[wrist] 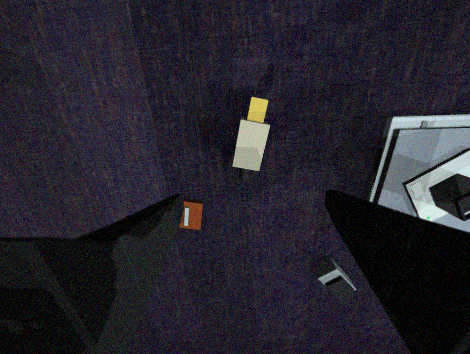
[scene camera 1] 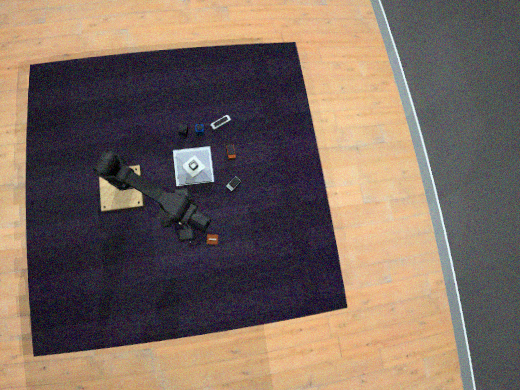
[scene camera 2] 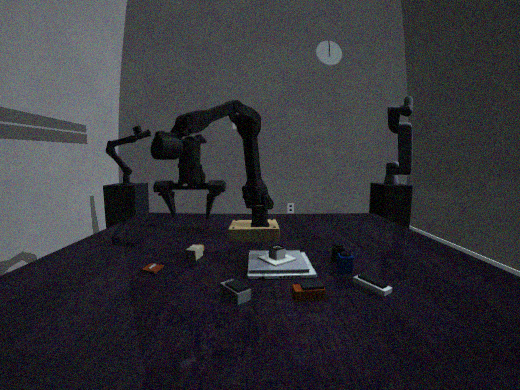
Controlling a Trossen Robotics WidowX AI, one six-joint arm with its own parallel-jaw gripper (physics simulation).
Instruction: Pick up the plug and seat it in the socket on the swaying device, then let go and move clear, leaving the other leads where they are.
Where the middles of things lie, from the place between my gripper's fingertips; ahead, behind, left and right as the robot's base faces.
Labels:
Right now my hand is 100 mm above the plug (wrist: 252, 135) and 10 mm past it. The rest, counted from my hand: device (scene camera 2: 278, 263) 230 mm to the left, 90 mm below, 50 mm ahead.

